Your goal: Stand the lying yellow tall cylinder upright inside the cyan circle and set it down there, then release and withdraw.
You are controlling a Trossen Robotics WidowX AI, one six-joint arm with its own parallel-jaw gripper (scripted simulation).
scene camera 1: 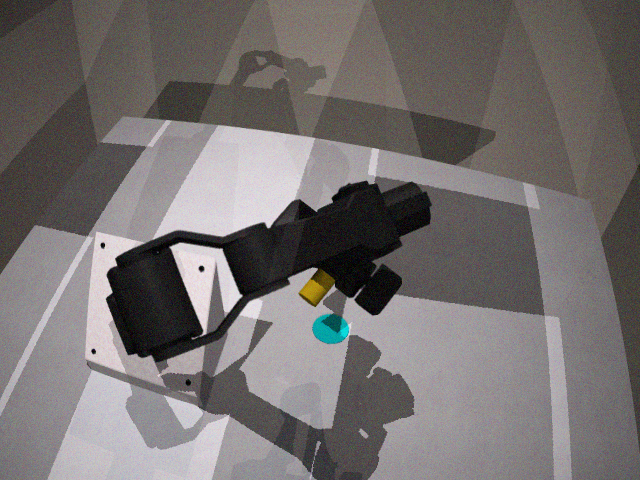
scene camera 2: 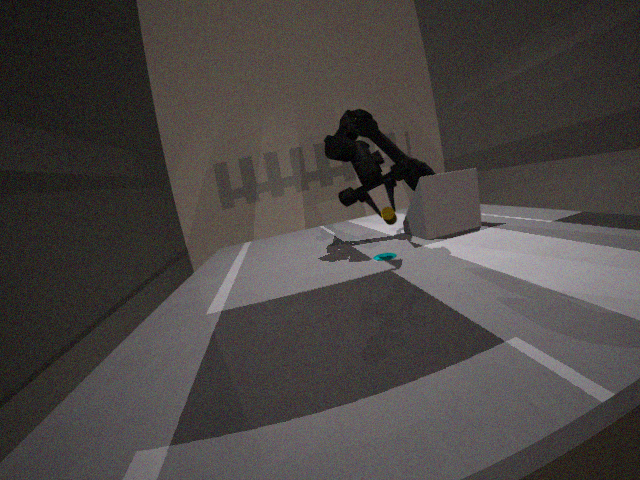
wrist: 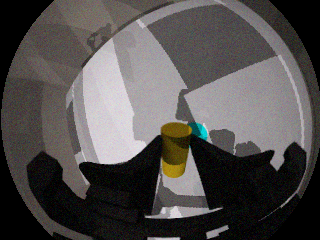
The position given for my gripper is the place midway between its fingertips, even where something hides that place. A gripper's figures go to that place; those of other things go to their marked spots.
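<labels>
Cyan circle (scene camera 1: 331, 329), 85 cm from the lens. My gripper (scene camera 1: 329, 272), 78 cm from the lens. Yellow tall cylinder (scene camera 1: 319, 285), 76 cm from the lens. Yellow tall cylinder and cyan circle, marked spots 12 cm apart.
</labels>
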